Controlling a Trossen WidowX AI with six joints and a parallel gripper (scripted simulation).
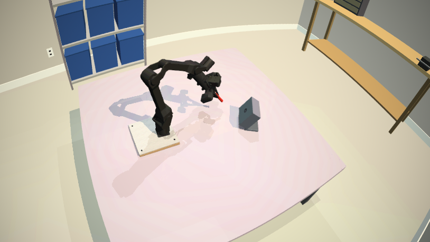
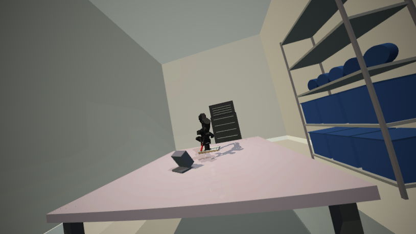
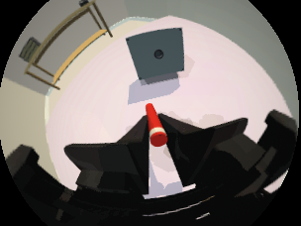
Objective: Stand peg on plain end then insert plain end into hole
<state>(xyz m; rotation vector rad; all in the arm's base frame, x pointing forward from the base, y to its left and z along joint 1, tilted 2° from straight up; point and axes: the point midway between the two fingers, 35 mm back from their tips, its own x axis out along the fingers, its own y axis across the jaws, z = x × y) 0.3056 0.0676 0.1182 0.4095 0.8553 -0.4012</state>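
The grey sloped panel lies 140 mm ahead of my gripper tip, 120 mm to the right of it and 50 mm below it. The rest, counted from my gripper tip: red peg 10 mm behind, 10 mm above.
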